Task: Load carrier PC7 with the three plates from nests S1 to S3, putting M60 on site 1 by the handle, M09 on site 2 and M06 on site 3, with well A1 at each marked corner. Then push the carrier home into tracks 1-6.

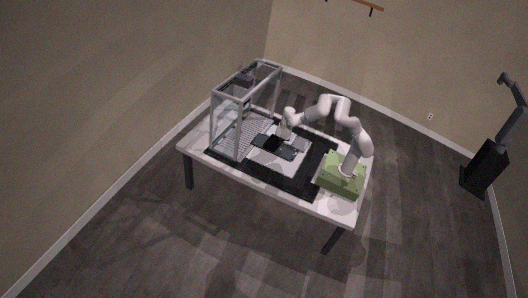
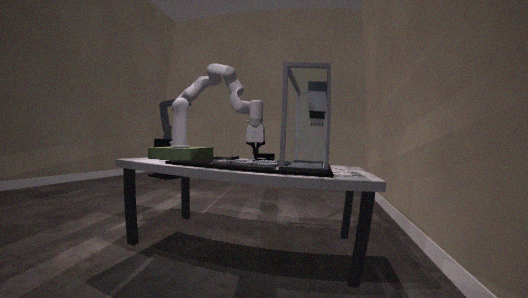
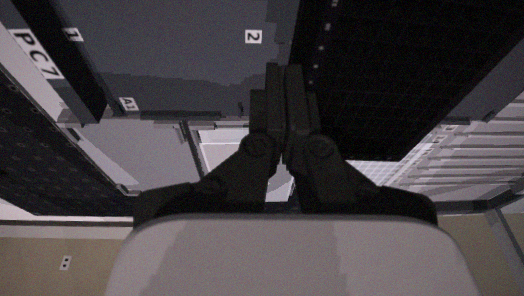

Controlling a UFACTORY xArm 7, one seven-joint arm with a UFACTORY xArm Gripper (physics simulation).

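Pixels of known places: gripper, fingertip midpoint: (image 1: 280, 144) (image 2: 255, 155) (image 3: 280, 85); arm's base, link origin: (image 1: 345, 170) (image 2: 179, 147).
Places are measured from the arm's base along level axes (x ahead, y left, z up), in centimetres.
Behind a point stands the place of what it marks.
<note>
Carrier PC7 (image 3: 165, 45) {x 42.9, y 7.9, z -5.1 cm} (image 1: 287, 151) {x 43.0, y 7.9, z -5.2 cm} is a dark grey tray with white site marks 1 and 2 and an A1 mark. A black plate with a fine grid (image 3: 400, 65) {x 53.8, y 11.8, z -1.1 cm} (image 1: 272, 144) {x 52.6, y 13.7, z -1.0 cm} (image 2: 266, 156) {x 57.7, y 4.5, z -1.9 cm} is over the carrier, on the side of mark 2 away from mark 1. I cannot read its name or tell how it is seated. My gripper (image 3: 280, 85) {x 49.2, y 8.9, z -1.9 cm} (image 2: 256, 156) {x 49.2, y 8.9, z -1.9 cm} is shut and empty, its tips close beside the plate's edge, near mark 2. A pale gridded plate (image 3: 382, 172) {x 63.0, y -1.6, z -3.7 cm} shows partly beyond the black one. Its name is not readable.
The slatted track deck (image 3: 485, 150) {x 75.8, y 0.8, z -6.2 cm} (image 1: 249, 134) {x 73.4, y 11.6, z -6.1 cm} lies beyond the black plate, inside a tall clear-walled frame (image 1: 238, 131) {x 63.0, y 40.2, z 20.1 cm} (image 2: 284, 115) {x 73.8, y -17.0, z 17.3 cm}. A pale nest area (image 3: 132, 147) {x 39.0, y -3.3, z -5.0 cm} lies beyond the carrier's A1 edge. The arm stands on a green base (image 1: 335, 185) {x 0.3, y 16.7, z -0.7 cm} (image 2: 172, 153) {x 7.2, y -14.1, z -3.3 cm}.
</note>
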